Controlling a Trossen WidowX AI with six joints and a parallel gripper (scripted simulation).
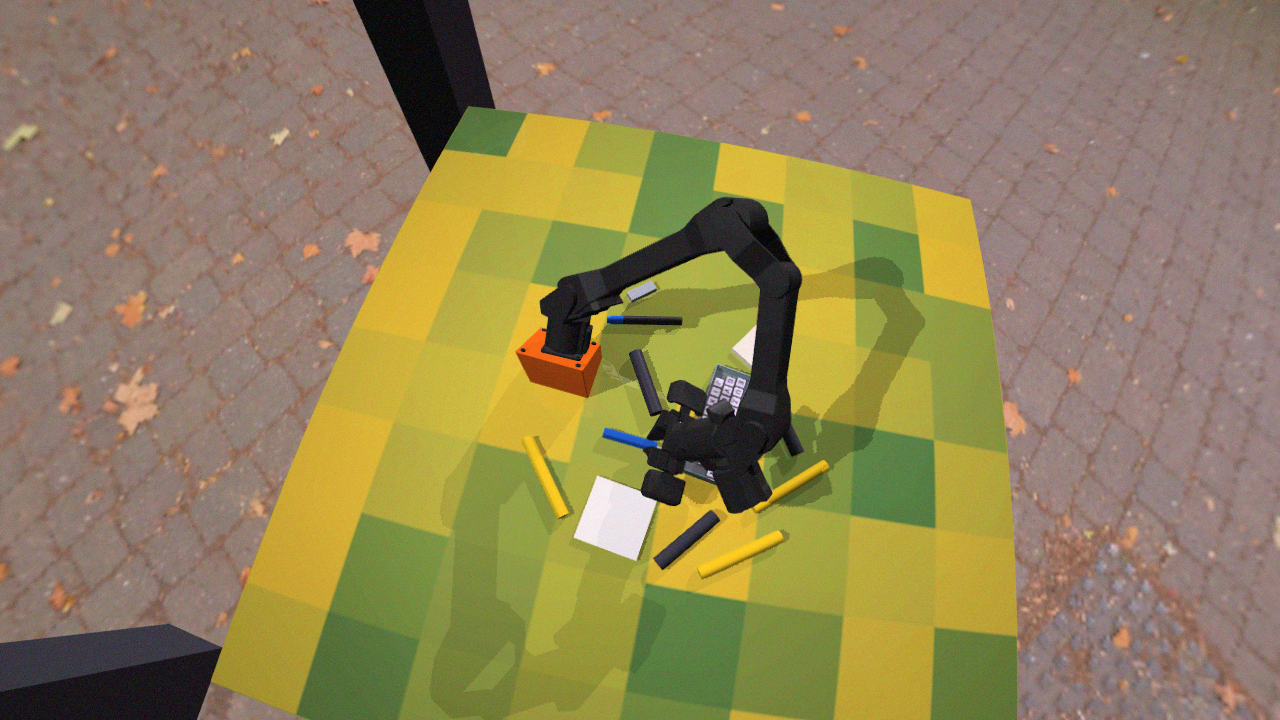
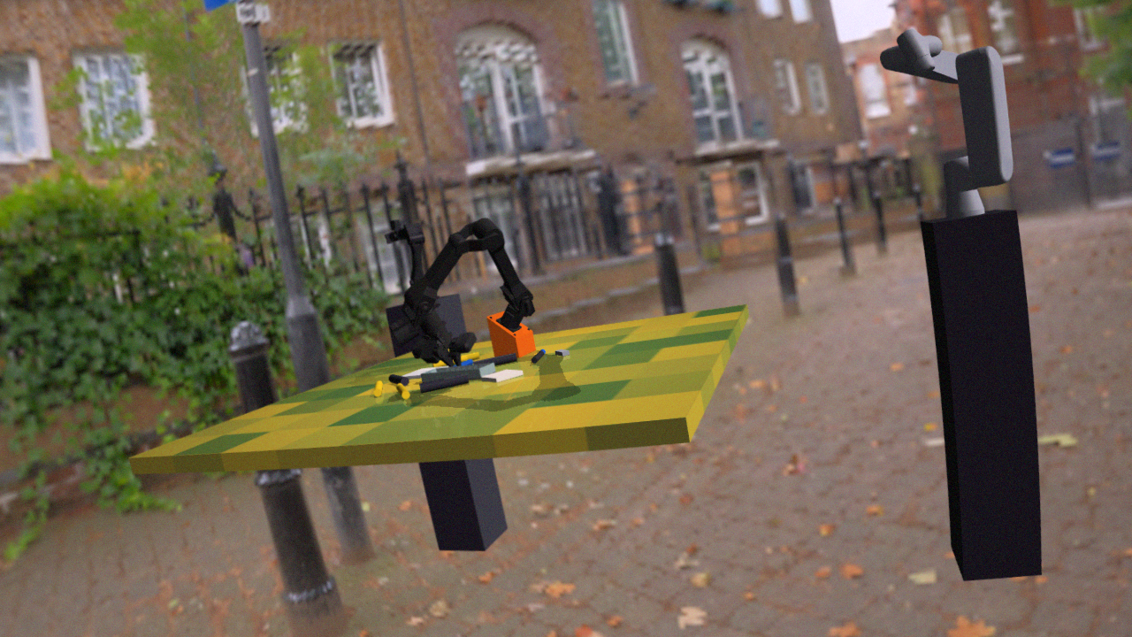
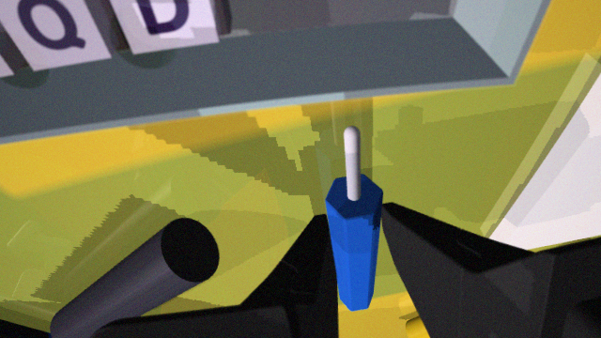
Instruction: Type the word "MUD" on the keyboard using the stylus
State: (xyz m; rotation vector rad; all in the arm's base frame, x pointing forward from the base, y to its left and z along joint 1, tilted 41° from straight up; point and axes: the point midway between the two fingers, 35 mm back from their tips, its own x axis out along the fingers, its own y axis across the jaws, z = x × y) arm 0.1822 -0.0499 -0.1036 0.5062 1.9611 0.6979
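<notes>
My gripper tip is now right at the blue stylus. Round my gripper tip: m key 12 cm ahead, 1 cm to the left; white pad 2 cm behind, 13 cm to the right, 1 cm below; D key 8 cm ahead, 2 cm to the left.
</notes>
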